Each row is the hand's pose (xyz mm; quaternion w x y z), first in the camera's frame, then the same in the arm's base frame.
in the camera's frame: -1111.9 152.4 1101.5 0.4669 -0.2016 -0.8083 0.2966
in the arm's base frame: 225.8 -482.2 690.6 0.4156 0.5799 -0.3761 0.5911
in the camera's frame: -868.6 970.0 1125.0 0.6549 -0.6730 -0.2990 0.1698
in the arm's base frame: -498.5 -258.6 1082.5 0.3732 -0.0970 -0.3380 0.8585
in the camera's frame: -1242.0 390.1 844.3 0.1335 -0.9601 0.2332 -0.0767
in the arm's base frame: -36.8 -740.7 752.4 0.0113 -0.7332 -0.4804 0.4812
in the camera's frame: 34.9 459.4 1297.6 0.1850 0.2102 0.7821 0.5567
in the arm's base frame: -356.4 530.1 401.0 0.6359 0.1792 -0.6719 -0.3348
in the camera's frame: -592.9 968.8 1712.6 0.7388 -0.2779 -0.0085 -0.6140
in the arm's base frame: -316.7 330.1 1286.5 0.8399 -0.4346 0.1279 0.2990
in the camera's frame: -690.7 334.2 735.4 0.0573 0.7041 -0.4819 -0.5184
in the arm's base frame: -255.4 -390.1 367.4 0.6192 0.4932 0.2426 -0.5608
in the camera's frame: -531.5 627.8 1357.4 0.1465 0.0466 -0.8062 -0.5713
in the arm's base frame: -244.5 139.5 834.1 0.8445 0.3285 -0.3567 -0.2274
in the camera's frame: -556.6 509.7 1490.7 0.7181 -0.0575 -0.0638 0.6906
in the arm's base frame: -77.2 202.8 853.2 0.0538 -0.3159 -0.2567 -0.9118
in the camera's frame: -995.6 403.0 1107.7 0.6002 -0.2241 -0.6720 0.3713
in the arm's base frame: -12.5 -382.4 788.5 0.3759 0.5045 -0.2549 0.7343
